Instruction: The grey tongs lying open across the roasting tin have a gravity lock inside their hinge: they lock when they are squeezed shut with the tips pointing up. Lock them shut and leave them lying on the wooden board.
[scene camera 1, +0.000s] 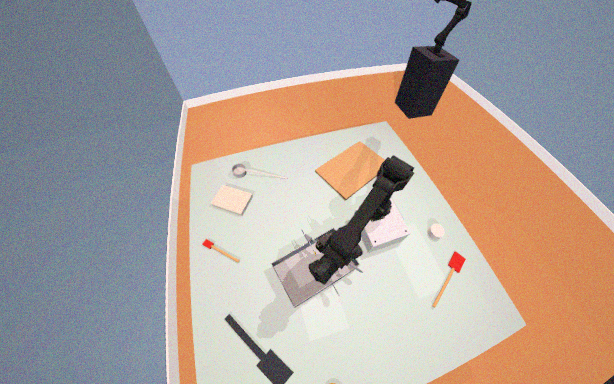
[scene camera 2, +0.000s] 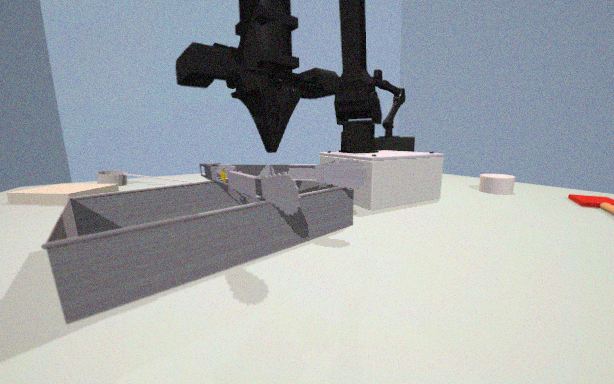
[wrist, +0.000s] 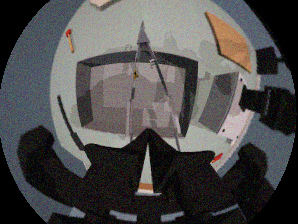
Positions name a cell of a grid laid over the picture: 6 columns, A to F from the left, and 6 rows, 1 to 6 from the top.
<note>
My gripper (scene camera 2: C3) is shut and holds nothing. I also see a roasting tin (scene camera 2: B4) and a wooden board (scene camera 1: D3).
My gripper shows as well in the wrist view (wrist: C4). The roasting tin also shows in scene camera 1 (scene camera 1: C5) and in the wrist view (wrist: C3). The wooden board is seen too in the wrist view (wrist: E2).
</note>
